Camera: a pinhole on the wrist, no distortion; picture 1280 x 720 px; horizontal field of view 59.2 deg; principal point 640.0 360.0 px. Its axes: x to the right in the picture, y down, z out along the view. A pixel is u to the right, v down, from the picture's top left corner.
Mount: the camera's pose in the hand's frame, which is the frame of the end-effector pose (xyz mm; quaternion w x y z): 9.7 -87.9 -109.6 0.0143 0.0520 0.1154 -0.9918
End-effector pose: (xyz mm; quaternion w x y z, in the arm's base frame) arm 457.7 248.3 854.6 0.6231 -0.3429 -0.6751 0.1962
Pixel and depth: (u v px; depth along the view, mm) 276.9 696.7 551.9
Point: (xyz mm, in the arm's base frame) -18.3 155.6 1150.6
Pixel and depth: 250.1 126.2 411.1
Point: 122.6 309.3 950.0
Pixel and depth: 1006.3 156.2 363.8
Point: 193.1 108.8 790.8
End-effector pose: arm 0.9 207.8 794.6 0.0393 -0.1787 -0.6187 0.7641
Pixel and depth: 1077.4 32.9 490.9
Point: 87.7 -194.8 974.5
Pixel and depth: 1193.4 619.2 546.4
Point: 115.7 -136.9 1251.9
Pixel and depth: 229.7 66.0 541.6
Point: -297.4 -170.2 910.7
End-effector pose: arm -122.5 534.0 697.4 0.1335 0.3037 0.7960 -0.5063
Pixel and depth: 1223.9 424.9 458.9
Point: -77.7 102.8 863.5
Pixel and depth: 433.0 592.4 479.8
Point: -378.1 160.7 727.9
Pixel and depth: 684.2 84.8 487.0
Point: -162.7 143.4 616.7
